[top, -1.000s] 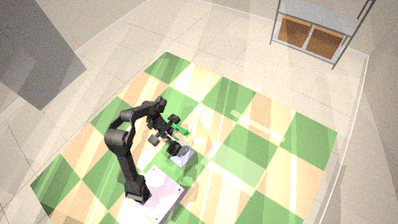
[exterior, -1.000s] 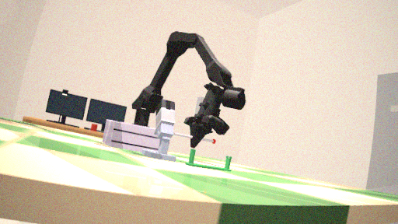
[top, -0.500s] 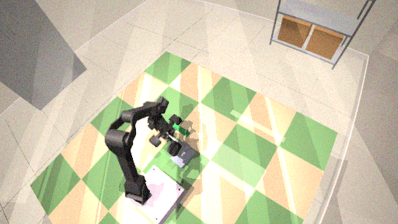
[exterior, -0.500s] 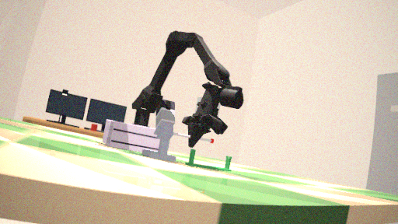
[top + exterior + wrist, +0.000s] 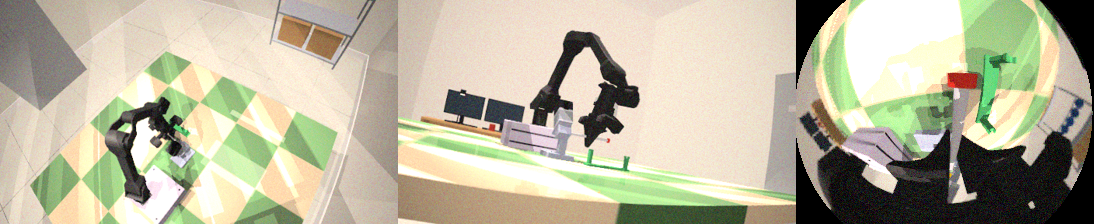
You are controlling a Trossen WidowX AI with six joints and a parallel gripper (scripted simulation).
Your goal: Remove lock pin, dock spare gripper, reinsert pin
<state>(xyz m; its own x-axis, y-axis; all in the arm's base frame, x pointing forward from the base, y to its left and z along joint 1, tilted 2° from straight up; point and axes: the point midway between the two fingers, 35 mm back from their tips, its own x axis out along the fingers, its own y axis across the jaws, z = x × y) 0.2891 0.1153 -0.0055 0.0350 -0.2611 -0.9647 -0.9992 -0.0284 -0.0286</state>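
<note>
The socket lies 80 mm to the right of my gripper tip and 10 mm behind it. From my gripper tip the other things lie so: spare gripper (80 mm to the right, 70 mm above, 20 mm behind).
</note>
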